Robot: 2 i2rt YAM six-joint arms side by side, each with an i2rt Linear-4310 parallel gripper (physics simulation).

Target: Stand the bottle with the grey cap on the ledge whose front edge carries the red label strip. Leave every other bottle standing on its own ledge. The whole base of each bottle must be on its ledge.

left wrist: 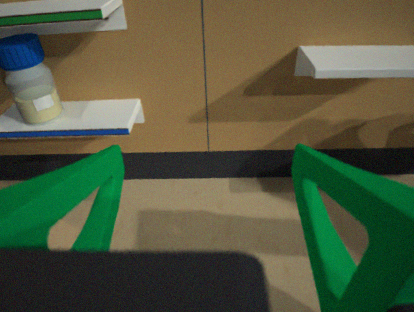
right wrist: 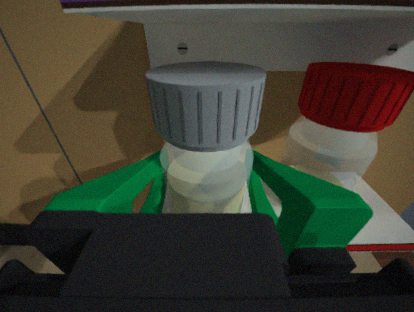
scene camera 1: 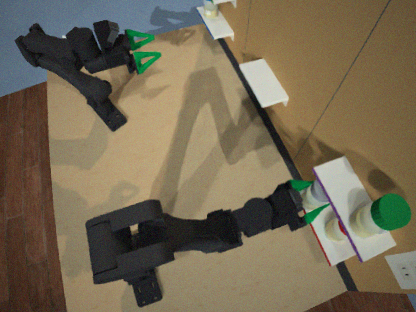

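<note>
The grey-capped bottle is upright between the fingers of my right gripper, which is shut on it below the cap. It is at the upper-left end of the red-labelled ledge in scene camera 1. Its base is hidden, so whether it touches the ledge cannot be told. A red-capped bottle stands on the same ledge, to the right of the grey-capped one in the right wrist view, with a gap between them. My left gripper is open and empty, far from the bottles.
The purple-labelled ledge hangs above the red-labelled one and bears a green-capped bottle. A blue-capped bottle stands on the blue-labelled ledge, below a green-labelled ledge. A white ledge is between the groups.
</note>
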